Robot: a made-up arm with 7 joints. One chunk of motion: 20 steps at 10 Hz.
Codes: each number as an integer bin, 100 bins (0 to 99) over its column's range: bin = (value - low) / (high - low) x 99, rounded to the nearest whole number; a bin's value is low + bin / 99 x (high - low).
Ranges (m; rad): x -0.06..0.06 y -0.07..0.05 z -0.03..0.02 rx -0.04..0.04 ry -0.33..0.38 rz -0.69..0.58
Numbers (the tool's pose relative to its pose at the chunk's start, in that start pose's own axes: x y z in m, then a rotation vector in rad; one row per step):
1: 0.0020 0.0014 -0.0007 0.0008 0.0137 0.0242
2: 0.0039 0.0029 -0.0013 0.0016 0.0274 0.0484
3: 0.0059 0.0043 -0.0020 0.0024 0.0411 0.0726
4: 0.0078 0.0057 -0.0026 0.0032 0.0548 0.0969
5: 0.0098 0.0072 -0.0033 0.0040 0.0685 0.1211
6: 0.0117 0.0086 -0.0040 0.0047 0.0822 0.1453
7: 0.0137 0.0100 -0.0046 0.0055 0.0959 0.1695
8: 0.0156 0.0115 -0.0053 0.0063 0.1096 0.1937
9: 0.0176 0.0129 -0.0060 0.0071 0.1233 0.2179
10: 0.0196 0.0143 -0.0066 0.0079 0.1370 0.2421
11: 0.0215 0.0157 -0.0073 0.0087 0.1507 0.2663
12: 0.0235 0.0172 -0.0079 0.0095 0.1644 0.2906
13: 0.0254 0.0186 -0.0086 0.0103 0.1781 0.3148
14: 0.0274 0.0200 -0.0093 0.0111 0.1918 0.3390
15: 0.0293 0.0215 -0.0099 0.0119 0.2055 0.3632
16: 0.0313 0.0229 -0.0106 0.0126 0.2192 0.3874
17: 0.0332 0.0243 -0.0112 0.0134 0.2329 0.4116
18: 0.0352 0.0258 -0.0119 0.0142 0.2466 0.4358
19: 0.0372 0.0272 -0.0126 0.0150 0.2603 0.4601
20: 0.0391 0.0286 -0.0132 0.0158 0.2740 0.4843
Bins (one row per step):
1: 51 59 58 50 48 56
2: 53 60 57 51 50 58
3: 54 61 55 52 52 59
4: 56 62 54 53 54 61
5: 58 64 53 54 56 63
6: 59 65 51 55 57 65
7: 61 66 50 56 59 67
8: 62 67 49 57 61 69
9: 64 68 48 58 63 71
10: 66 70 46 59 65 73
11: 67 71 45 60 67 75
12: 69 72 44 61 69 76
13: 70 73 42 62 71 78
14: 72 74 41 63 73 80
15: 74 75 40 64 75 82
16: 75 77 38 65 77 84
17: 77 78 37 66 78 86
18: 79 79 36 67 80 88
19: 80 80 34 68 82 90
20: 82 81 33 69 84 92

